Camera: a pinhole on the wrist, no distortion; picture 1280 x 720 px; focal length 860.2 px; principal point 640.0 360.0 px. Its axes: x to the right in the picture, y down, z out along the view. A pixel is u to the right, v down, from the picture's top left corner.
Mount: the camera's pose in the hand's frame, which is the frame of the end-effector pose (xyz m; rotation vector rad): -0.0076 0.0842 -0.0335 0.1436 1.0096 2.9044
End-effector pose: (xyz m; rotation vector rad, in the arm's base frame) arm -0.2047 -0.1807 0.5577 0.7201 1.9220 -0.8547
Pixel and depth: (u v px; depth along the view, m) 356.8 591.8 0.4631
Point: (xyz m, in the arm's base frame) 0.0988 -0.3130 0.1712
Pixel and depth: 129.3 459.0 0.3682
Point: 0.0104 -0.2019 0.1678
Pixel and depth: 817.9 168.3 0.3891
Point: 0.2233 -0.1256 0.4032
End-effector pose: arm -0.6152 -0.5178 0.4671 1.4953 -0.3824 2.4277
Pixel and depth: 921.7 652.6 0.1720
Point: -0.5317 -0.7109 0.4739
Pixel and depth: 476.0 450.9 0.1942
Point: -0.5963 -0.7308 0.5519
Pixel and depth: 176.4 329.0 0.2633
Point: -0.6420 -0.7839 0.6604
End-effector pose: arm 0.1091 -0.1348 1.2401 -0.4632 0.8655 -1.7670
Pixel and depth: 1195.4 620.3 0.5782
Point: 0.8134 -0.0778 1.3861
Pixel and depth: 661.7 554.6 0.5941
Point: 0.6653 -0.4002 1.3197
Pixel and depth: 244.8 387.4 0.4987
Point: 0.4775 -0.5665 1.1789
